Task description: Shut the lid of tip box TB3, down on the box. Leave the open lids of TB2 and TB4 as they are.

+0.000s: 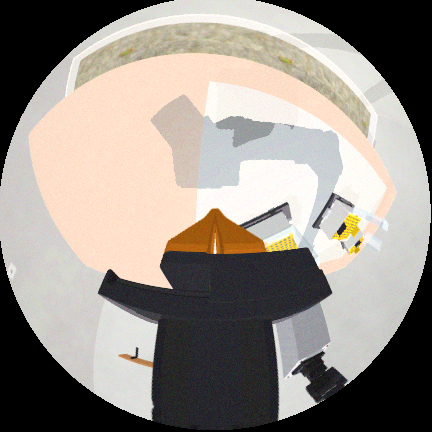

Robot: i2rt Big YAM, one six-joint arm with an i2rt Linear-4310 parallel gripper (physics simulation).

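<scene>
A tip box with a yellow tip rack, a grey inner panel and a dark edge shows partly behind my gripper, to the right of the fingertips. A pale clear panel lies along its rack and right side. The gripper hides much of this box, and I cannot tell how its lid stands. Its label cannot be read. My gripper is shut and empty, its orange fingertips together in front of the box's left part. Another tip box stands further right with its clear lid open outward. No labels are readable, so I cannot tell which box is TB3.
A smaller-looking third box stands beyond the second, with a clear lid open outward. The boxes stand on a white mat on the peach table. The arm's grey shadow crosses both. A mottled panel with a white rim lies beyond the table edge.
</scene>
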